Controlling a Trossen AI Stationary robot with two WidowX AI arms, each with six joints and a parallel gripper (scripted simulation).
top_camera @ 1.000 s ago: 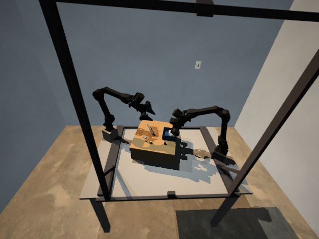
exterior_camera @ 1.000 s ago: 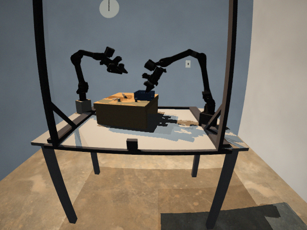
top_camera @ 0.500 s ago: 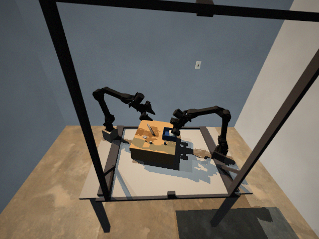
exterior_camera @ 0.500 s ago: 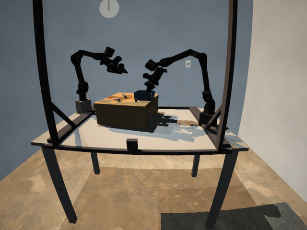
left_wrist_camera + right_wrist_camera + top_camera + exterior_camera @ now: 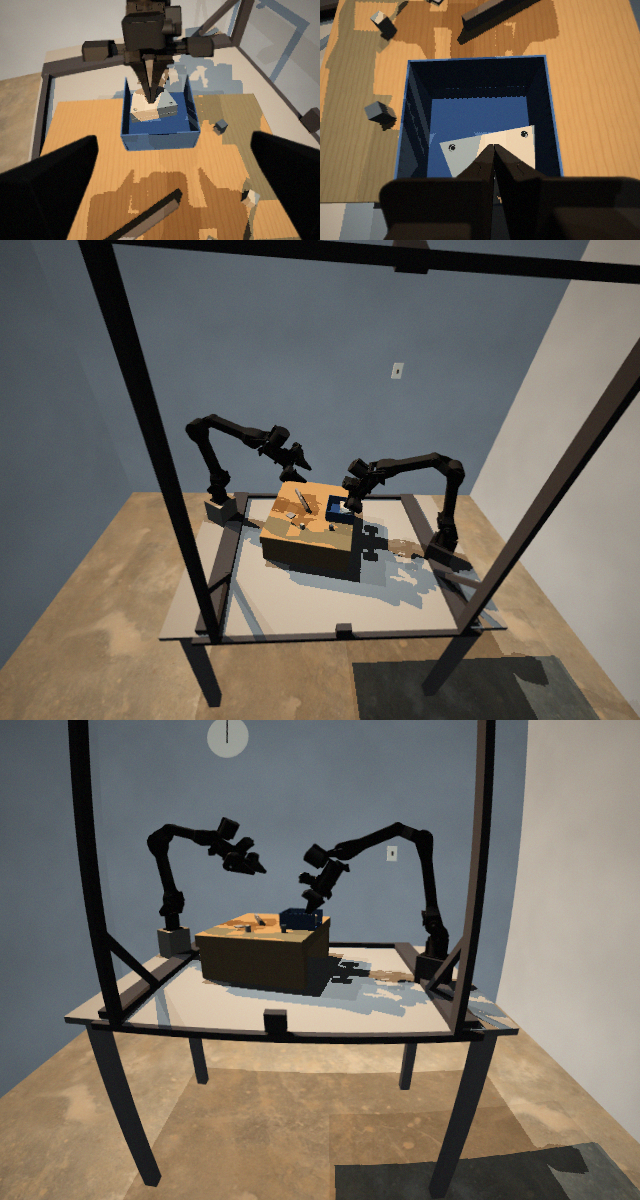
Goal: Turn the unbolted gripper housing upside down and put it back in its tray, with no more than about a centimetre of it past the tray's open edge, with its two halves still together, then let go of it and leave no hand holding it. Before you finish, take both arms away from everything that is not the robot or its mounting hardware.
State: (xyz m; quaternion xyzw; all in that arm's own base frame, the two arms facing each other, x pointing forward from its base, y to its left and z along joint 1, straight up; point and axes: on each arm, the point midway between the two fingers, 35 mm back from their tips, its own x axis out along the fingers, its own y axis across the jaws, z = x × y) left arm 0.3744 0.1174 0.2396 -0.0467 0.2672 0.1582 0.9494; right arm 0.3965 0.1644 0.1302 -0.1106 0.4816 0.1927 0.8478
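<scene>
The gripper housing half lies 1 cm to the left of my right hand and 5 cm below it. From my right hand the other things lie so: white gripper housing 1 cm to the left, 4 cm below; grey rod 3 cm ahead, 21 cm to the left, 6 cm below; wooden block 2 cm behind, 15 cm to the left, 12 cm below.
</scene>
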